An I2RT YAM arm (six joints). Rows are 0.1 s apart.
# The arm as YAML. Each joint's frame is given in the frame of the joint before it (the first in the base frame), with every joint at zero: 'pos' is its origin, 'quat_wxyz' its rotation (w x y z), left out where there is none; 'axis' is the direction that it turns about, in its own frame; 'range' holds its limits. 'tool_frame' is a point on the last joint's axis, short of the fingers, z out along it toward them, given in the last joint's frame.
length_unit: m
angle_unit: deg
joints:
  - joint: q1
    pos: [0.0, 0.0, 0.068]
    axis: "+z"
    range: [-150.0, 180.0]
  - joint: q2
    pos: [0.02, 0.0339, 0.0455]
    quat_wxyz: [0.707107, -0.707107, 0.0, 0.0]
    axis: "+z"
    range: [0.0, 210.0]
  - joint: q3
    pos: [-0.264, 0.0, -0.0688]
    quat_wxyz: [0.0, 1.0, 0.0, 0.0]
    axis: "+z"
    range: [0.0, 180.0]
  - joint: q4
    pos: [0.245, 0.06, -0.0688]
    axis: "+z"
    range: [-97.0, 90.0]
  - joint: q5
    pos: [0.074, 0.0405, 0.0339]
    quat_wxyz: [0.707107, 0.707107, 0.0, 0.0]
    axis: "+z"
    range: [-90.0, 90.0]
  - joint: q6
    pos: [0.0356, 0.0, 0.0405]
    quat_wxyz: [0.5, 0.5, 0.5, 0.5]
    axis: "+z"
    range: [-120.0, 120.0]
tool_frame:
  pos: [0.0, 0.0, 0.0]
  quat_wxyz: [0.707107, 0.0, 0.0, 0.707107]
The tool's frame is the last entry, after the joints.
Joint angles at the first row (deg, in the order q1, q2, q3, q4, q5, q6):
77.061, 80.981, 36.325, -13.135, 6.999, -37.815
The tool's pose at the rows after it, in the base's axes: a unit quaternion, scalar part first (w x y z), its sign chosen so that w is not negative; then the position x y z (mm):
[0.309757 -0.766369 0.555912 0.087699 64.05 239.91 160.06]
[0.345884 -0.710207 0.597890 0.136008 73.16 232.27 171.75]
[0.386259 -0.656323 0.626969 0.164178 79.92 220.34 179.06]
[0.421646 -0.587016 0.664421 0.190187 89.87 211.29 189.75]
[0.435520 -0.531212 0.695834 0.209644 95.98 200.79 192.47]
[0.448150 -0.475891 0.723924 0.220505 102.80 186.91 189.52]
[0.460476 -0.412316 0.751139 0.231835 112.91 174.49 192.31]
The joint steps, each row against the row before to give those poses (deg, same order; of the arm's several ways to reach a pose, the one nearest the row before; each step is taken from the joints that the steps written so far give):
-1.512, -3.651, -2.207, 3.770, -3.529, 4.102
-2.904, -4.188, -1.881, 3.899, -2.592, 6.192
-2.486, -4.582, -3.086, 4.504, -0.253, 4.770
-3.023, -3.601, -1.365, 3.231, 0.521, 6.368
-2.467, -2.837, -1.793, 1.659, 0.213, 5.584
-3.198, -2.810, -2.830, 2.136, 0.331, 4.656
-4.091, -2.432, -1.177, 0.885, -0.018, 4.990

